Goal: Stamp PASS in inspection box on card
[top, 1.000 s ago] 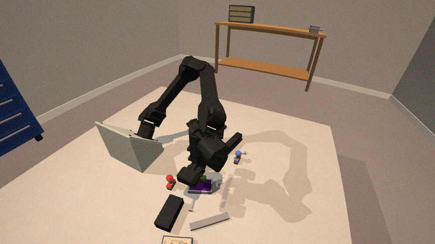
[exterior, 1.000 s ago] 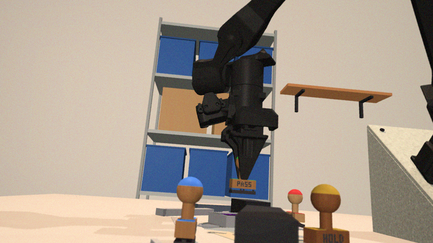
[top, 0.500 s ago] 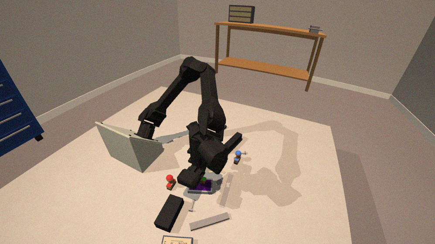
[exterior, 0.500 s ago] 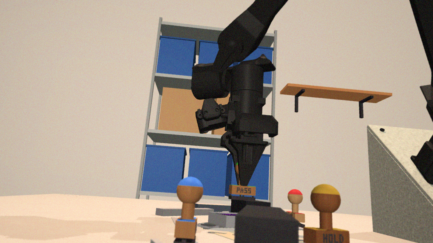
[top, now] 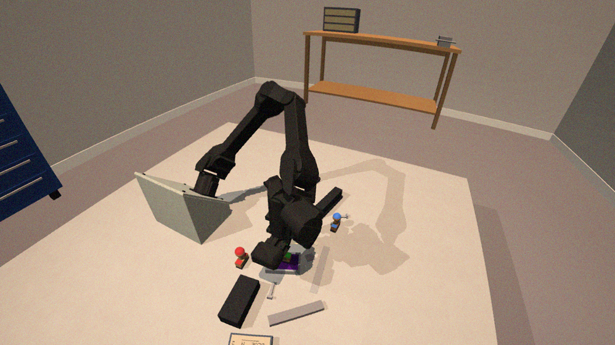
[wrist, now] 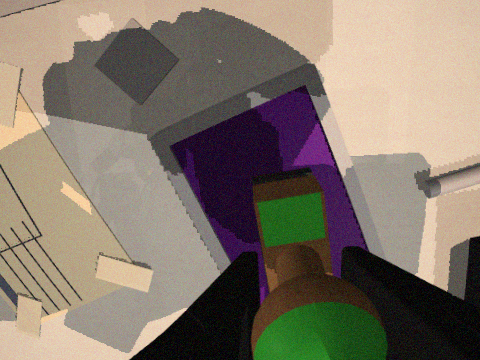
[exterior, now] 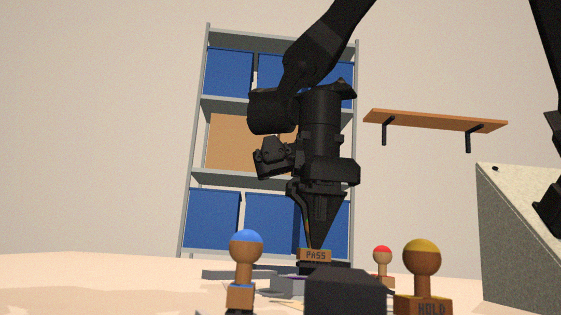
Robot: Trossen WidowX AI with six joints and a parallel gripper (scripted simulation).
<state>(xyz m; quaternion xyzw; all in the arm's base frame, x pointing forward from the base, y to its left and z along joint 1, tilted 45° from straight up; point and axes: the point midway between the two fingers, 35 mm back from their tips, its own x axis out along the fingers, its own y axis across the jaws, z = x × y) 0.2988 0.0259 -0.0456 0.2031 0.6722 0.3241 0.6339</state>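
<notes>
Right now my gripper tip is 5 cm above the purple ink pad. The rest, counted from my gripper tip: red-topped stamp 10 cm behind, 6 cm to the right, 3 cm below; then inspection card 2 cm behind, 11 cm to the left, 5 cm below; then long grey bar 10 cm ahead, 10 cm to the right, 4 cm below.
</notes>
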